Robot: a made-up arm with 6 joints.
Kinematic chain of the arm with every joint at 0, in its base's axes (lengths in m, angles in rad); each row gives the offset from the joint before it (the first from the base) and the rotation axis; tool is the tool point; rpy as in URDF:
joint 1: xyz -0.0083 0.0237 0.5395 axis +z
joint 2: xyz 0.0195 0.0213 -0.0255 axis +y
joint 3: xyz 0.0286 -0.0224 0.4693 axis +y
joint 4: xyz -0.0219 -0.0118 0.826 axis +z
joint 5: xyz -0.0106 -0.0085 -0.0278 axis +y
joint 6: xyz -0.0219 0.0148 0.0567 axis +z
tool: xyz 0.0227 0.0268 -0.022 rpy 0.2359 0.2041 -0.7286
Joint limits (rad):
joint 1: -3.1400..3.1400
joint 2: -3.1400..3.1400
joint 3: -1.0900..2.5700
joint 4: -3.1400..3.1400
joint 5: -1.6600..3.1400
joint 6: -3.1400..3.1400
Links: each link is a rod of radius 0.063 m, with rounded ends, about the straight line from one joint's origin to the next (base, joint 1, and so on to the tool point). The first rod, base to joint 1, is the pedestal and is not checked.
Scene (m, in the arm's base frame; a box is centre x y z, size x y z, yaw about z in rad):
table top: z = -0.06
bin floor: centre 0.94 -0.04 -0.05 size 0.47 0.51 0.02 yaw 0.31
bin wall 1: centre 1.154 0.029 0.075 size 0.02 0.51 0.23 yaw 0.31
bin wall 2: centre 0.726 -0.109 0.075 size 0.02 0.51 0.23 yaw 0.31
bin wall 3: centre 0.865 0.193 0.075 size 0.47 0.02 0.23 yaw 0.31
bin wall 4: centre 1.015 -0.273 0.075 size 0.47 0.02 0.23 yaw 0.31
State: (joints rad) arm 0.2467 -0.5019 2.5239 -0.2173 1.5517 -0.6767
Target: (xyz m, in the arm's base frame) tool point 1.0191 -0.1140 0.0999
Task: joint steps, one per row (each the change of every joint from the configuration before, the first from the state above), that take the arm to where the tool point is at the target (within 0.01 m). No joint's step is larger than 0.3 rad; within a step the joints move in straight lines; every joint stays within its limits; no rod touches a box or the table.
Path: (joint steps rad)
1: -0.0626 0.2833 -0.2307 0.0005 -0.0510 0.0072
2: -0.0627 0.2833 -0.2306 0.0005 -0.0509 0.0072
3: -0.0626 0.2833 -0.2307 0.0005 -0.0510 0.0073
4: -0.0626 0.2833 -0.2307 0.0005 -0.0509 0.0072
5: -0.0626 0.2833 -0.2306 0.0005 -0.0510 0.0072
6: -0.0627 0.2833 -0.2307 0.0005 -0.0510 0.0072

